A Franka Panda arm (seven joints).
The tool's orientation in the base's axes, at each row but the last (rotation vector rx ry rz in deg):
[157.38 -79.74 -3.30]
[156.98 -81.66 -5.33]
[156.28 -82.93 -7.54]
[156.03 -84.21 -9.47]
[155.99 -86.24 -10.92]
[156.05 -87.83 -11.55]
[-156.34 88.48 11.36]
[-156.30 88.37 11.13]
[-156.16 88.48 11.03]
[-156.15 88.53 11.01]
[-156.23 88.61 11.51]
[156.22 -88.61 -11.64]
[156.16 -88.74 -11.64]
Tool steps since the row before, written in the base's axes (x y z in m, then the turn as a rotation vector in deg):
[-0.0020 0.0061 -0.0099 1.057 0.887 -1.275]
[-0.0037 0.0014 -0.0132 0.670 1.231 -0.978]
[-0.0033 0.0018 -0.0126 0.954 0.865 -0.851]
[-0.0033 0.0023 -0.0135 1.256 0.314 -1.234]
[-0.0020 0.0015 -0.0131 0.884 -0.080 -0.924]
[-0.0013 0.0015 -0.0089 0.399 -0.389 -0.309]
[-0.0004 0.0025 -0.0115 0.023 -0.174 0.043]
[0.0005 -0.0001 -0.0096 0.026 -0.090 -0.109]
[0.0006 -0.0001 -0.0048 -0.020 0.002 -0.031]
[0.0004 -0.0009 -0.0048 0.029 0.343 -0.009]
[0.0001 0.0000 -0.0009 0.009 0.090 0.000]
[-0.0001 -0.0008 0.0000 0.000 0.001 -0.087]
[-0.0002 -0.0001 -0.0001 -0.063 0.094 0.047]
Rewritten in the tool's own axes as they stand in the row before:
[-0.0060 -0.0027 0.0098 -0.083 -1.465 1.173]
[-0.0029 0.0012 0.0134 -0.596 -1.325 0.901]
[-0.0027 0.0006 0.0129 -0.140 -1.343 0.748]
[-0.0027 0.0003 0.0138 0.512 -1.325 1.087]
[-0.0011 -0.0002 0.0133 0.620 -0.776 0.809]
[-0.0010 -0.0003 0.0091 0.569 -0.159 0.239]
[-0.0011 -0.0017 0.0116 0.156 0.073 -0.056]
[0.0014 -0.0009 0.0095 0.102 0.018 0.100]
[0.0009 -0.0007 0.0047 -0.009 0.014 0.033]
[0.0015 -0.0002 0.0047 -0.277 -0.202 0.027]
[0.0002 -0.0001 0.0009 -0.072 -0.054 0.005]
[0.0006 0.0005 0.0000 0.009 -0.006 0.086]
[0.0000 0.0002 0.0001 -0.118 0.009 -0.034]

